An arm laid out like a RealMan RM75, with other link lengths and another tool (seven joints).
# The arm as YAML. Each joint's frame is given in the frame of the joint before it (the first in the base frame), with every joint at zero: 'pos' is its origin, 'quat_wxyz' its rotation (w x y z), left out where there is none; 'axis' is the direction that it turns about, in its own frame. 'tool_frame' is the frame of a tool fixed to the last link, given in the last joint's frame.
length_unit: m
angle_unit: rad
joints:
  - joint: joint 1
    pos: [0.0, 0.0, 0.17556]
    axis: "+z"
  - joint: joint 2
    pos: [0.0, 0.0, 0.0]
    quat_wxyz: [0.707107, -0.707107, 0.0, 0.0]
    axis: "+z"
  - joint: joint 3
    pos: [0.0, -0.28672, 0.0]
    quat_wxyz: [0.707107, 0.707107, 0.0, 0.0]
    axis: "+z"
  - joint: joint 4
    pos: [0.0, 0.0, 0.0]
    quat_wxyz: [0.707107, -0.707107, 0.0, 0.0]
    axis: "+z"
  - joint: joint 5
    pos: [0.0, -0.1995, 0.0]
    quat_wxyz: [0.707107, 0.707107, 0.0, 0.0]
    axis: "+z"
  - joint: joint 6
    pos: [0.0, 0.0, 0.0]
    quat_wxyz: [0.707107, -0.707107, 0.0, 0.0]
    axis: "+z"
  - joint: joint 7
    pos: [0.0, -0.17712, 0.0]
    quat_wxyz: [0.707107, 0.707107, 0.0, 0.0]
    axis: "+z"
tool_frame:
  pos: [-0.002, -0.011, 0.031]
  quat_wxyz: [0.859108, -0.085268, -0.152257, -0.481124]
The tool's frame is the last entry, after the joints.
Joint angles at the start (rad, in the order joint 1, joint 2, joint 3, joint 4, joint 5, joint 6, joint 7):
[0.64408, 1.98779, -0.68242, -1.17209, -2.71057, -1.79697, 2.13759]
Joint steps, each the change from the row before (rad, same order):
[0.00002, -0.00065, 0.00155, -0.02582, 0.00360, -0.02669, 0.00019]
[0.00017, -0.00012, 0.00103, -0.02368, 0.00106, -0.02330, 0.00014]
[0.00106, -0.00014, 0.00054, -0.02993, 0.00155, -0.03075, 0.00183]
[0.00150, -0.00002, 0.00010, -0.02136, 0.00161, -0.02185, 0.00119]
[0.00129, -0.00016, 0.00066, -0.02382, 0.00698, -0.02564, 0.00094]
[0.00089, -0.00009, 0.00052, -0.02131, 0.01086, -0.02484, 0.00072]
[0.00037, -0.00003, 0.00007, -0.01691, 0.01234, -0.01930, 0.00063]
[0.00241, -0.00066, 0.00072, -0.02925, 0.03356, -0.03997, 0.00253]
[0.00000, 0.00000, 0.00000, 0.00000, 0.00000, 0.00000, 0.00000]
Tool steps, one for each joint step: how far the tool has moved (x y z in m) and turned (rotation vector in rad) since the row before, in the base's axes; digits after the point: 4 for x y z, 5 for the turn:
[-0.0040, -0.0016, 0.0035, -0.00490, -0.00010, 0.00914]
[-0.0033, -0.0016, 0.0031, -0.00443, -0.00245, 0.00783]
[-0.0046, -0.0021, 0.0037, -0.00686, -0.00292, 0.00917]
[-0.0036, -0.0014, 0.0025, -0.00511, -0.00205, 0.00773]
[-0.0048, -0.0017, 0.0025, -0.00618, 0.00216, 0.01096]
[-0.0050, -0.0019, 0.0018, -0.00731, 0.00581, 0.01197]
[-0.0045, -0.0014, 0.0011, -0.00570, 0.00703, 0.01174]
[-0.0106, -0.0029, 0.0013, -0.01510, 0.02258, 0.02688]
[0.0000, 0.0000, 0.0000, 0.00000, 0.00000, 0.00000]

